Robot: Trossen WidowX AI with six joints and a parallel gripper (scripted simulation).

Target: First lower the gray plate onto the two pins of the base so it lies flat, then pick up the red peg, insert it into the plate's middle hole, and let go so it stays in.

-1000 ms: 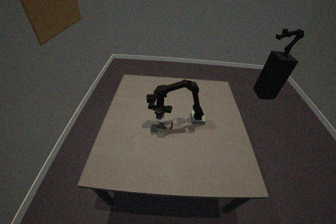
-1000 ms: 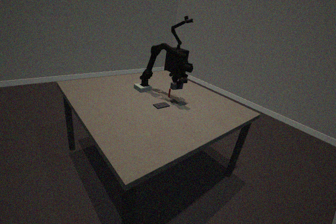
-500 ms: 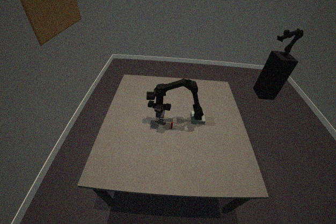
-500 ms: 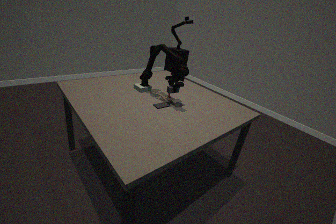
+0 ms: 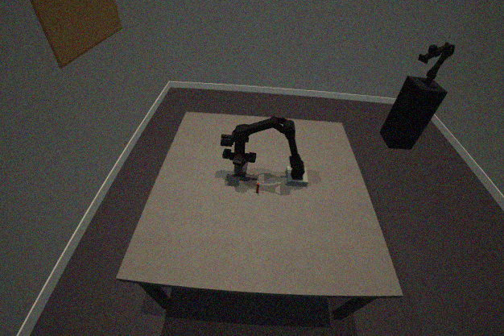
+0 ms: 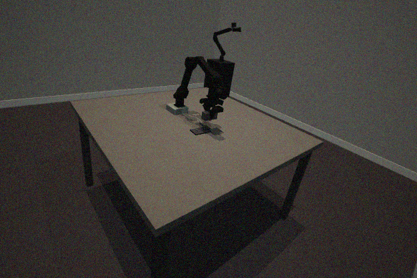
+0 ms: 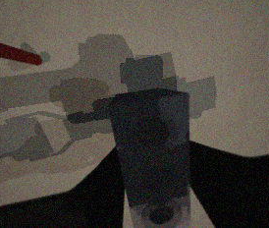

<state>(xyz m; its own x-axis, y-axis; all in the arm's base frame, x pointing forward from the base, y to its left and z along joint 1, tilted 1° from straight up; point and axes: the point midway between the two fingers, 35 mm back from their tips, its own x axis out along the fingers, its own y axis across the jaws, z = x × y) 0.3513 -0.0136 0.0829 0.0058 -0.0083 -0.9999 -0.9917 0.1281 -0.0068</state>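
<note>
The red peg is 120 mm to the left of my gripper tip, 110 mm behind it and 50 mm below it. Round my gripper tip: gray plate: 30 mm above.
</note>
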